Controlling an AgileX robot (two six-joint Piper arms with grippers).
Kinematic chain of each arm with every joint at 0, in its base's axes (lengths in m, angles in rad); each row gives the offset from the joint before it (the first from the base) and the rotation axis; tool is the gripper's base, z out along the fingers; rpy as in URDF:
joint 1: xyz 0 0 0.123 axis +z
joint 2: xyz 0 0 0 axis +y
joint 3: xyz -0.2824 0 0.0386 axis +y
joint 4: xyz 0.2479 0 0.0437 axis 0.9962 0 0.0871
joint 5: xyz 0 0 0 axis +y
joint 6: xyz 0.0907 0 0.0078 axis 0.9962 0 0.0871
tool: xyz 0 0 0 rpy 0 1.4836 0
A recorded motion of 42 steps. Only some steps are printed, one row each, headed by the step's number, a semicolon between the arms.
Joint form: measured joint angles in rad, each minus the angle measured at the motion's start. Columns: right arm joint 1, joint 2, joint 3, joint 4, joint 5, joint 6; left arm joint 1, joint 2, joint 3, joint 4, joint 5, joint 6.
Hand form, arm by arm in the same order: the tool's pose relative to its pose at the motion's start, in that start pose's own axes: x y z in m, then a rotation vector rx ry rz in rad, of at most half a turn. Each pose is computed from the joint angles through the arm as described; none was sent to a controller.
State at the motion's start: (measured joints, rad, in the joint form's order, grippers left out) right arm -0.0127 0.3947 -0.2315 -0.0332 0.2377 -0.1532; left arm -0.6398 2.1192 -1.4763 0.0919 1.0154 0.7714
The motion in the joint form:
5: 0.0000 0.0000 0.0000 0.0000 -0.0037 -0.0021; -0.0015 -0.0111 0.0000 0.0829 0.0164 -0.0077
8: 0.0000 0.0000 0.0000 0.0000 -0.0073 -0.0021; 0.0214 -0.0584 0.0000 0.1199 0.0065 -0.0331
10: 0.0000 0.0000 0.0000 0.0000 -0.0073 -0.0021; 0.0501 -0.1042 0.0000 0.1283 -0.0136 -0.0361
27: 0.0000 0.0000 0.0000 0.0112 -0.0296 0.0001; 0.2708 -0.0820 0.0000 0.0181 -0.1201 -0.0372
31: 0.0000 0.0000 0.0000 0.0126 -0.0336 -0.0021; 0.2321 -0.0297 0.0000 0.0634 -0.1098 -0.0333
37: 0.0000 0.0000 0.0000 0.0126 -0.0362 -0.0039; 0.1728 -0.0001 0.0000 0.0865 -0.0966 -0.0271
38: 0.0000 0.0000 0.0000 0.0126 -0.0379 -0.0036; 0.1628 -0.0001 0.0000 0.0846 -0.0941 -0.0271
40: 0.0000 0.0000 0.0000 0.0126 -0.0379 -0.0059; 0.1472 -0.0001 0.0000 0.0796 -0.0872 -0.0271
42: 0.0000 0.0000 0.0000 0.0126 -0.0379 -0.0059; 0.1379 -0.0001 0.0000 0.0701 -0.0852 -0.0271
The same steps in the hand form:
5: -0.0003 -0.0001 0.0000 0.0006 -0.0037 -0.0021; 0.0054 0.0034 -0.0048 -0.0479 0.0535 0.0357
8: -0.0007 -0.0001 0.0000 0.0011 -0.0072 -0.0021; 0.0158 0.0120 -0.0233 -0.1112 0.0381 0.0011
10: -0.0007 -0.0001 0.0000 0.0011 -0.0072 -0.0021; 0.0265 0.0202 -0.0411 -0.1624 0.0019 -0.0310
27: -0.0027 -0.0002 0.0000 0.0021 -0.0296 0.0110; 0.0889 0.0707 -0.0260 -0.1545 -0.0976 -0.3022
31: -0.0031 -0.0002 0.0000 0.0024 -0.0336 0.0102; 0.0757 0.0651 -0.0055 -0.1286 -0.0359 -0.2304
37: -0.0033 -0.0003 -0.0001 0.0029 -0.0362 0.0084; 0.0554 0.0529 0.0048 -0.1099 -0.0017 -0.1496
38: -0.0034 -0.0003 -0.0001 0.0031 -0.0379 0.0087; 0.0519 0.0504 0.0046 -0.1075 -0.0023 -0.1408
40: -0.0034 -0.0003 -0.0001 0.0032 -0.0379 0.0064; 0.0466 0.0463 0.0041 -0.1005 -0.0023 -0.1284
42: -0.0034 -0.0003 -0.0001 0.0032 -0.0379 0.0064; 0.0430 0.0436 0.0039 -0.0943 -0.0077 -0.1247

